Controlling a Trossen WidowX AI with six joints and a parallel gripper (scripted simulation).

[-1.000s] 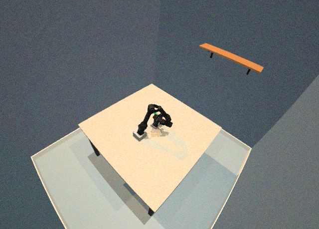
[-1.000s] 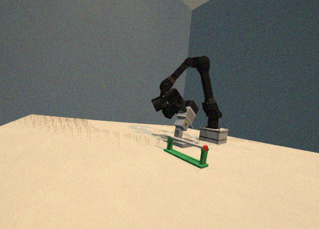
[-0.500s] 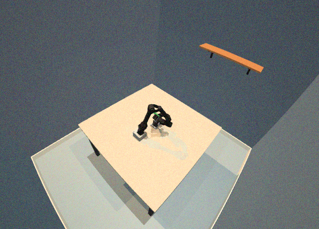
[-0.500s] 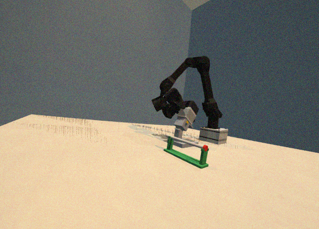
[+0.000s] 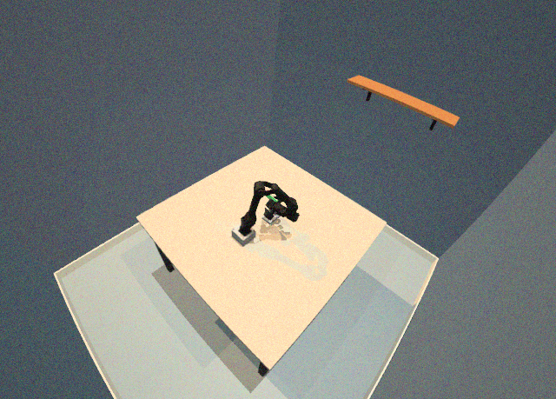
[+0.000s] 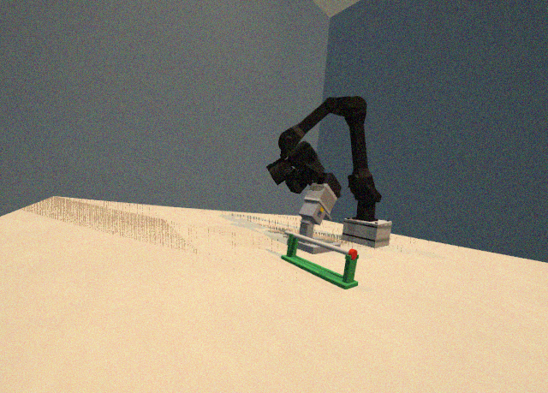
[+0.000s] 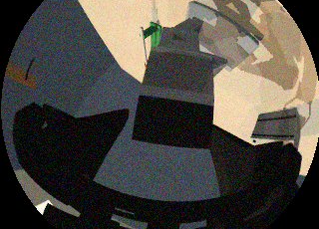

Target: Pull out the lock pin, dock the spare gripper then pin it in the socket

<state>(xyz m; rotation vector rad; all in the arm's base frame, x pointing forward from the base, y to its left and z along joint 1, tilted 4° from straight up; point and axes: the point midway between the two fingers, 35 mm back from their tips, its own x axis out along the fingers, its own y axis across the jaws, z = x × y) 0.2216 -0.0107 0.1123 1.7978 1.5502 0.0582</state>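
The spare gripper is 2 cm ahead of my gripper tip, 1 cm to the right of it and 3 cm below it. The rest, counted from my gripper tip: green cradle (15 cm ahead, 10 cm to the left, 13 cm below); grey mount (3 cm ahead, 1 cm to the right, 10 cm below).
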